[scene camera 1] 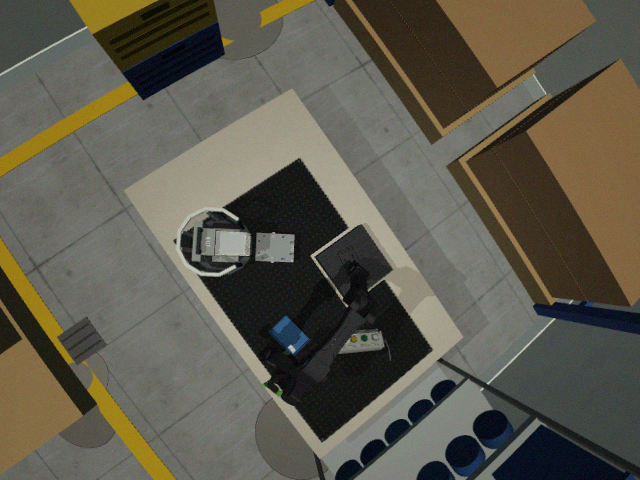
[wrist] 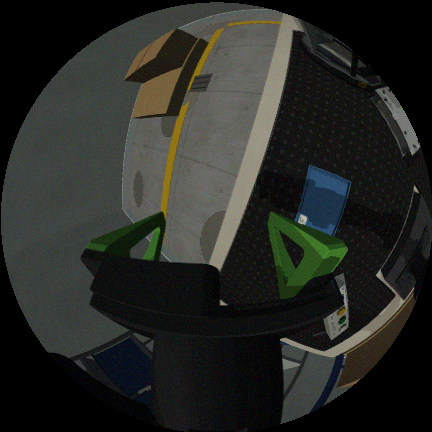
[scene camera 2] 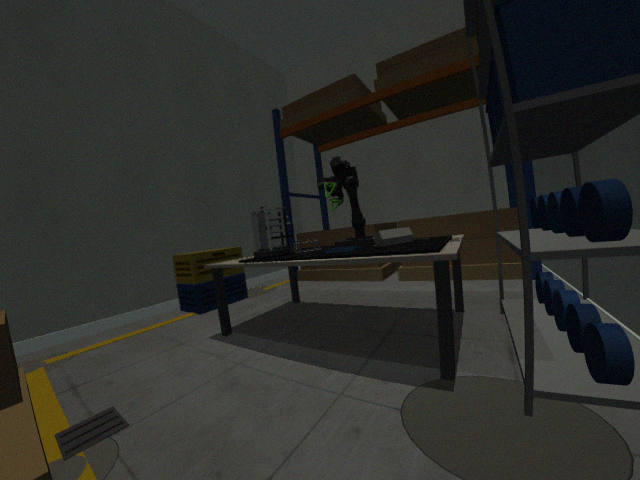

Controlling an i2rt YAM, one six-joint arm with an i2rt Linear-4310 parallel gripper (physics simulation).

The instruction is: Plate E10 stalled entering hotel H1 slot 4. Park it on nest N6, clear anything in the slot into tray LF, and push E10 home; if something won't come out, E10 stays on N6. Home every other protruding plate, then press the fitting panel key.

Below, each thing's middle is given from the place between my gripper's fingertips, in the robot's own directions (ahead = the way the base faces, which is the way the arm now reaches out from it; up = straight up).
Labels:
Now: the blue pad (scene camera 1: 285, 331) 240 mm below my hand, 110 mm behind it and 30 mm to the right of it. The rest, counted from my hand: plate rack (scene camera 1: 195, 245): 510 mm to the right, 90 mm below, 50 mm behind.

